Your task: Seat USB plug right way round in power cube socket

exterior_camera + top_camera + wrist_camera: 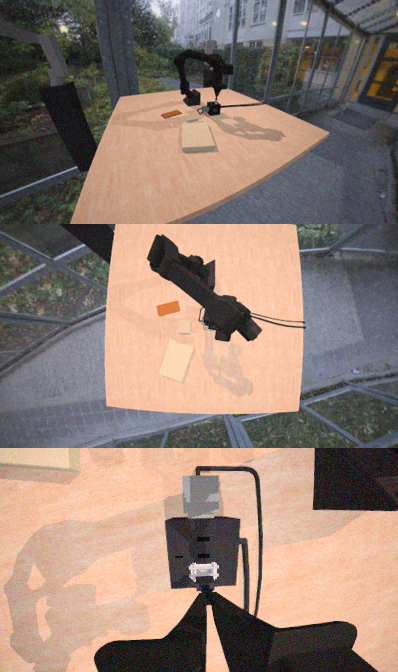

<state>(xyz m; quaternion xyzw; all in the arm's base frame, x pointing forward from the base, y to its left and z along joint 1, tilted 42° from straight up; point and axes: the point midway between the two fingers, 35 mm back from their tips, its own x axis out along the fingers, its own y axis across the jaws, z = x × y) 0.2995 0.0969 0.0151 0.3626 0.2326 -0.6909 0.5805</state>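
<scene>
Right now my gripper tip is 6 cm above the USB socket. The rest, counted from my gripper tip: small pale block: 20 cm to the right, 12 cm below; then dark USB plug: 2 cm below; then orange tile: 12 cm behind, 30 cm to the right, 12 cm below.
</scene>
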